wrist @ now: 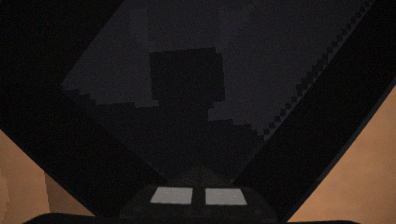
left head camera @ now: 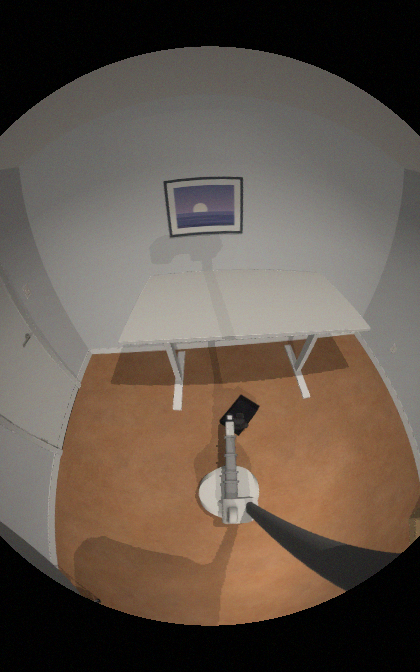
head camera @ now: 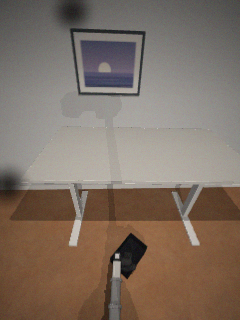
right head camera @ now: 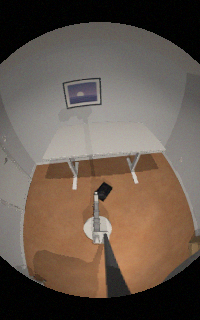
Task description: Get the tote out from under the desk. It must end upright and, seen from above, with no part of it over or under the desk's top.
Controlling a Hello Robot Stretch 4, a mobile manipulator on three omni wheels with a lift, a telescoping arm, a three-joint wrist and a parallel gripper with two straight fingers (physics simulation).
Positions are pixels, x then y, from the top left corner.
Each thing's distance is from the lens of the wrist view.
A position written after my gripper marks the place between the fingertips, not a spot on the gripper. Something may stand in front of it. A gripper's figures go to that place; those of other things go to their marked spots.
my gripper [wrist: 200, 180]: 0.17 m
black tote [wrist: 104, 104]: 0.22 m
